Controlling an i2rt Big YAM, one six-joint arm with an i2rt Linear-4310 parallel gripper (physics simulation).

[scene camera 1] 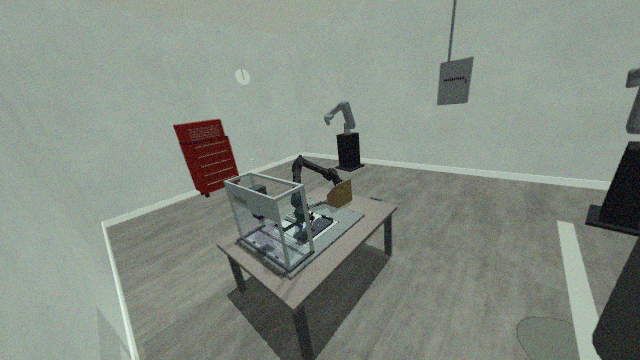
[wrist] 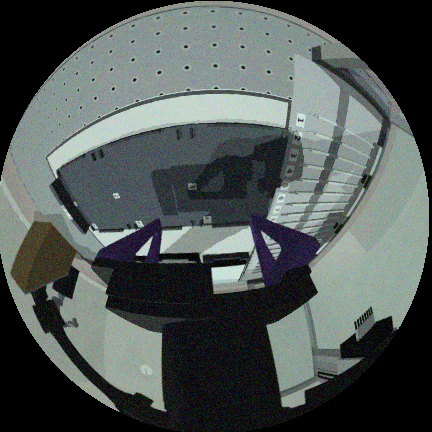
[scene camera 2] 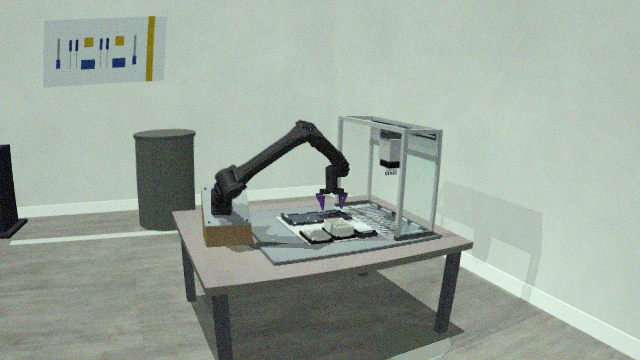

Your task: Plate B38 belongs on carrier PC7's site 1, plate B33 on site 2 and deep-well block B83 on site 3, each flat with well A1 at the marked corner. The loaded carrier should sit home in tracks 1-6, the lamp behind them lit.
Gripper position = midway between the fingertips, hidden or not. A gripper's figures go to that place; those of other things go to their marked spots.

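I see my gripper (wrist: 205,220) 0.14 m from the lens, and a dark carrier plate (wrist: 216,173) is 0.15 m from the lens. A clear enclosure (wrist: 363,265) is there too, 0.37 m from the lens. The marked spots on the dark carrier plate and the clear enclosure are 0.35 m apart.
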